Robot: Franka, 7 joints.
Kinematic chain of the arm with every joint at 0, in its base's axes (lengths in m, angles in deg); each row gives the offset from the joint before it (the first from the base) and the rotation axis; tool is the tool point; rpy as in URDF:
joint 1: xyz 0 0 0.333 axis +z
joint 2: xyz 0 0 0 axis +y
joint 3: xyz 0 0 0.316 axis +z
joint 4: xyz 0.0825 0 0 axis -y
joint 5: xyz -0.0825 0 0.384 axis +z
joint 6: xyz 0 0 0 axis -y
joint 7: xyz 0.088 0 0 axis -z
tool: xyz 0 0 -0.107 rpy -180 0 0
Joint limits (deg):
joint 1: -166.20..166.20
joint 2: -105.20..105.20
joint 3: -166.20..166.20
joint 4: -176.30..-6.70
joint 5: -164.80..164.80
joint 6: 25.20..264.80
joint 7: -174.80..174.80
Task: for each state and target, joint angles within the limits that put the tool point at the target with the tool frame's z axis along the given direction. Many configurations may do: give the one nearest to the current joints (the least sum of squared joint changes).
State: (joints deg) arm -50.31 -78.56 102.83 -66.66 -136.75 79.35 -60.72
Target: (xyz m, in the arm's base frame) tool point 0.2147 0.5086 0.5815 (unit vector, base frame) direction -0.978 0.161 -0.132
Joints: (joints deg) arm -75.81 -95.47 62.16 -99.95 -126.64 25.20 -60.72
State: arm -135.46 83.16 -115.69 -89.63 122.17 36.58 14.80
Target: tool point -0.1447 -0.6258 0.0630 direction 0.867 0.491 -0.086
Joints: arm -85.01 103.18 -81.28 -48.53 132.61 25.20 14.80
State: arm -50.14 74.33 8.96 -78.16 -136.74 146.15 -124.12
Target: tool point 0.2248 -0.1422 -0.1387 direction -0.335 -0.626 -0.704
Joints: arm -40.70 66.55 8.29 -130.57 -109.88 123.09 -124.12
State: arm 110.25 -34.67 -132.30 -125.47 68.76 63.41 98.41
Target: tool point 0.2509 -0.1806 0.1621 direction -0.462 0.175 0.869
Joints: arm 90.60 -67.28 -141.38 -124.54 24.24 26.65 98.41
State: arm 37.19 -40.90 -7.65 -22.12 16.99 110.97 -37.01
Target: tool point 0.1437 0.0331 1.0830 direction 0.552 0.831 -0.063
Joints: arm 41.93 -34.66 -10.44 -66.25 24.68 113.56 -37.01
